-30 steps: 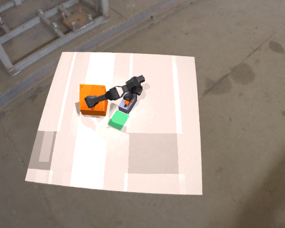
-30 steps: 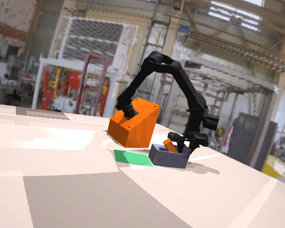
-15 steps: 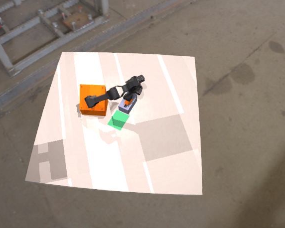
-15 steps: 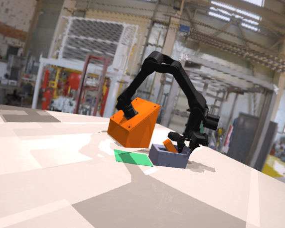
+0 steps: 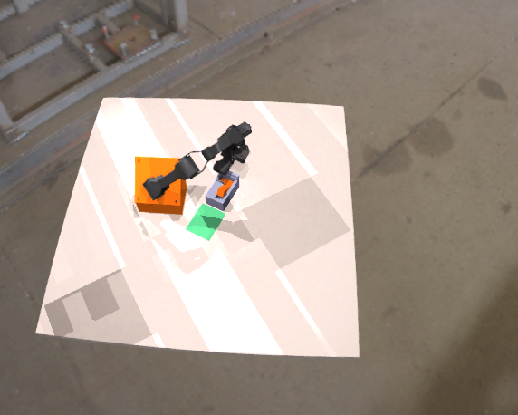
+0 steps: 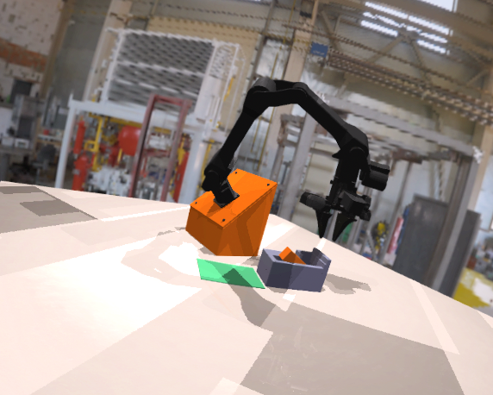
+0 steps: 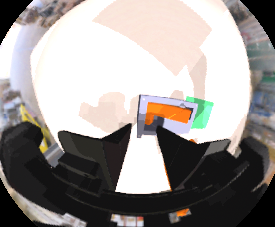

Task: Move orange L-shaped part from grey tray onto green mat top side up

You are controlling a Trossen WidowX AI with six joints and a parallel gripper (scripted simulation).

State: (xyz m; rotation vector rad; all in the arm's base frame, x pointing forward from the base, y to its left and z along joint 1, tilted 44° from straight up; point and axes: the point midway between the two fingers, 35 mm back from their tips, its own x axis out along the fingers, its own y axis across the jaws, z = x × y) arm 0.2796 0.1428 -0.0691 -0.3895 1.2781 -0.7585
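Now: gripper tip 2 cm past the orange L-shaped part, 4 cm to the left of it and 8 cm above it. Also, from my gripper tip: green mat (7 cm behind, 21 cm to the right, 14 cm below).
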